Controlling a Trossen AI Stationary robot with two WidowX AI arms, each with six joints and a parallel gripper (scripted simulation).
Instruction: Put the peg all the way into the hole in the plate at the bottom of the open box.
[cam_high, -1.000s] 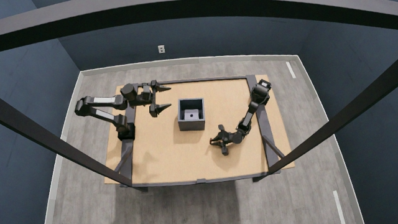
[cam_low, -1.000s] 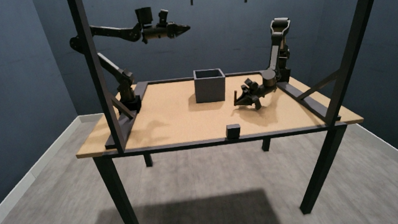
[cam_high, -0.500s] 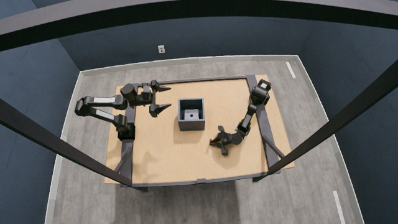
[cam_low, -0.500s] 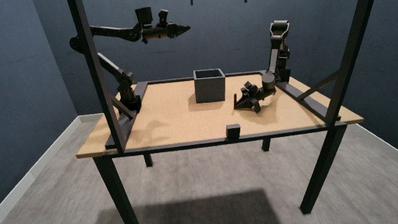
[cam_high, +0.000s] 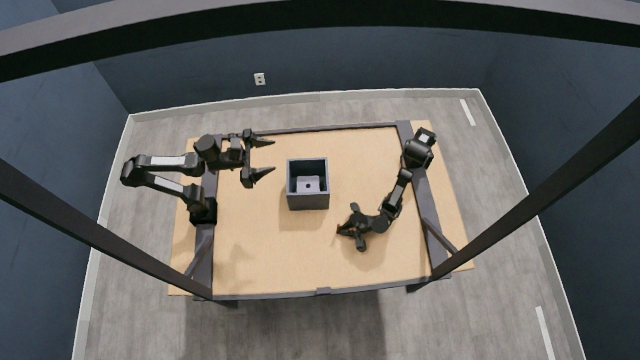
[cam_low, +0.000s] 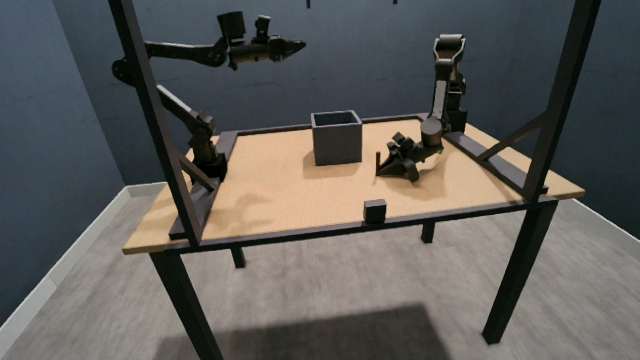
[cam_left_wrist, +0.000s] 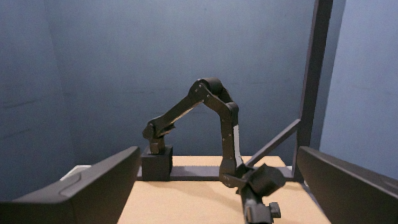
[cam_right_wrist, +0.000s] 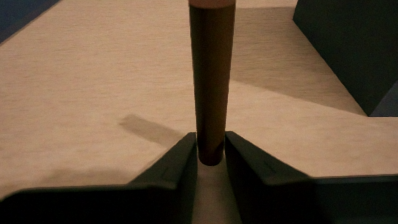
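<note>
The dark brown peg is 10 mm ahead of my right hand, 30 mm to the left of it and 20 mm above it. Also, from my right hand: light plate: 210 mm ahead, 90 mm to the left, 20 mm above.
</note>
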